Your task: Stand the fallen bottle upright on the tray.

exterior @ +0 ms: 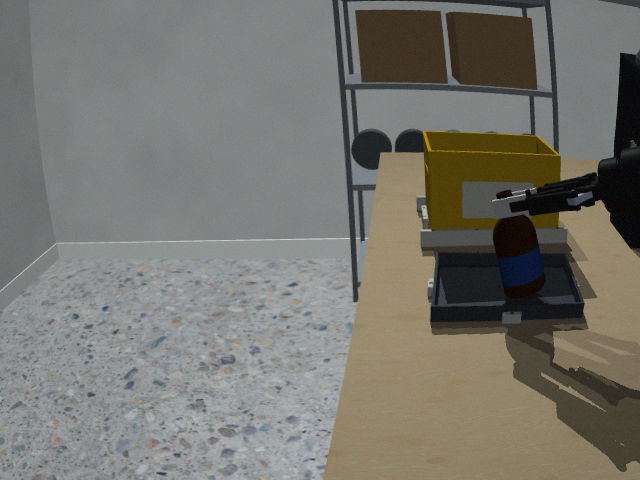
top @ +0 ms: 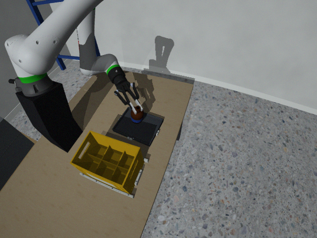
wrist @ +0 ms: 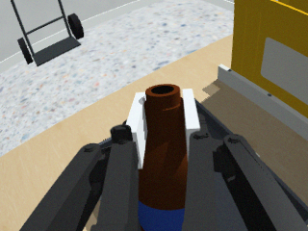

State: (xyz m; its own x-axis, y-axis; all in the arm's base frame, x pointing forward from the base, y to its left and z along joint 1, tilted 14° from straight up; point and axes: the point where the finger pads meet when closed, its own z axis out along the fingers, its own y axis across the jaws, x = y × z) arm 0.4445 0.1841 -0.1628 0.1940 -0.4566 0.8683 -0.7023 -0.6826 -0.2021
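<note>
The brown bottle is 60 mm below my hand. Also, from my hand: dark grey tray 140 mm below, 20 mm to the right; yellow crate 310 mm to the right, 70 mm below, 60 mm behind.
</note>
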